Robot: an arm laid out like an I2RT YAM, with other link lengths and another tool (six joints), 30 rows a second.
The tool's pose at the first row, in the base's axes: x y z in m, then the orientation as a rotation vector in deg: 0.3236, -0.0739, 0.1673, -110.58, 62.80, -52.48
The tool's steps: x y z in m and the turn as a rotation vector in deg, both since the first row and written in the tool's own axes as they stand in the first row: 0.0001, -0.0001, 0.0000, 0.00, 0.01, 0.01; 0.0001, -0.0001, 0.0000, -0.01, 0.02, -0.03; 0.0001, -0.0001, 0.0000, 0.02, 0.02, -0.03; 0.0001, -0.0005, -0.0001, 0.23, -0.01, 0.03; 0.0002, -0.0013, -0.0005, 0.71, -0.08, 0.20; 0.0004, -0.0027, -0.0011, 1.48, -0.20, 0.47; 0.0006, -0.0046, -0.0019, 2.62, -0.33, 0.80; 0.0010, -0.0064, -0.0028, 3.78, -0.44, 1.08; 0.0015, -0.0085, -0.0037, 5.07, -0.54, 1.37
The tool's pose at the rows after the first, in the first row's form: 0.3237, -0.0740, 0.1674, -110.57, 62.81, -52.49; 0.3237, -0.0740, 0.1674, -110.60, 62.79, -52.51; 0.3237, -0.0740, 0.1674, -110.58, 62.77, -52.53; 0.3237, -0.0738, 0.1678, -110.37, 62.67, -52.54; 0.3238, -0.0737, 0.1687, -109.88, 62.46, -52.56; 0.3239, -0.0735, 0.1702, -109.10, 62.13, -52.58; 0.3240, -0.0732, 0.1722, -107.97, 61.59, -52.69; 0.3241, -0.0731, 0.1743, -106.86, 61.01, -52.85; 0.3243, -0.0729, 0.1766, -105.64, 60.36, -53.06
